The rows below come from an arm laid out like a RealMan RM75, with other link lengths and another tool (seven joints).
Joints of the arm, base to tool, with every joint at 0 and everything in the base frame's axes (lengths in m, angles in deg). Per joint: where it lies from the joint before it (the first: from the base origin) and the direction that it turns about. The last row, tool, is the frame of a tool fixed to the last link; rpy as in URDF.
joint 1: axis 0 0 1 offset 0.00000 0.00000 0.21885
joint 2: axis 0 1 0 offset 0.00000 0.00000 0.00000
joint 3: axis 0 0 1 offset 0.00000 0.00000 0.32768
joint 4: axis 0 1 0 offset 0.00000 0.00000 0.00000
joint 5: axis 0 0 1 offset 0.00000 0.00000 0.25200
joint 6: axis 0 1 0 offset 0.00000 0.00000 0.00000
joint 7: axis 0 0 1 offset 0.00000 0.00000 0.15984
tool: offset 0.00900 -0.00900 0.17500 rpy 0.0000 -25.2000 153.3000
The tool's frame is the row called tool.
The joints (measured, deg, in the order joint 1, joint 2, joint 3, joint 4, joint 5, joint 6, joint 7), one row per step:
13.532, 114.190, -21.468, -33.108, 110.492, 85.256, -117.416
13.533, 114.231, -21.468, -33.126, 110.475, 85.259, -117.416
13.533, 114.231, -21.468, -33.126, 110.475, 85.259, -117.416
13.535, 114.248, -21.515, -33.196, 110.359, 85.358, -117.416
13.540, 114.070, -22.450, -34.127, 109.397, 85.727, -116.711
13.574, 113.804, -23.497, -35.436, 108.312, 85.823, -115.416
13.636, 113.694, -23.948, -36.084, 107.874, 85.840, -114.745
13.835, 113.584, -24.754, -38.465, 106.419, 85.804, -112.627
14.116, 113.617, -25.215, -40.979, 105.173, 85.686, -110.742
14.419, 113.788, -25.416, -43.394, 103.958, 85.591, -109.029
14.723, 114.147, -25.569, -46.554, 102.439, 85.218, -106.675
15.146, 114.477, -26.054, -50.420, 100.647, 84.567, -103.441
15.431, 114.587, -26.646, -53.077, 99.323, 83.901, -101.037
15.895, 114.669, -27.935, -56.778, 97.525, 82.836, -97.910
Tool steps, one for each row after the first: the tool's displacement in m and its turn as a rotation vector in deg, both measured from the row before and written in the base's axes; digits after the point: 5 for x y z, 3 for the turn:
-0.00014, 0.00000, -0.00039, -0.019, 0.017, 0.008
0.00000, 0.00000, 0.00000, 0.000, 0.000, 0.000
-0.00088, -0.00004, -0.00086, -0.135, -0.110, 0.129
-0.00685, 0.00132, -0.00597, -1.605, -0.953, 0.952
-0.00663, 0.00215, -0.00501, -1.844, -0.889, 0.824
-0.00336, 0.00125, -0.00172, -0.778, -0.337, 0.392
-0.00943, 0.00336, -0.00267, -1.879, -1.038, 0.946
-0.00941, 0.00354, 0.00004, -1.243, -1.078, 0.836
-0.00876, 0.00309, 0.00024, -0.966, -0.968, 0.691
-0.00923, 0.00365, 0.00074, -1.054, -1.004, 0.434
-0.01153, 0.00523, 0.00082, -1.435, -1.086, 0.345
-0.00721, 0.00417, 0.00007, -1.135, -0.829, -0.009
-0.01170, 0.00668, -0.00129, -1.598, -1.522, 0.110

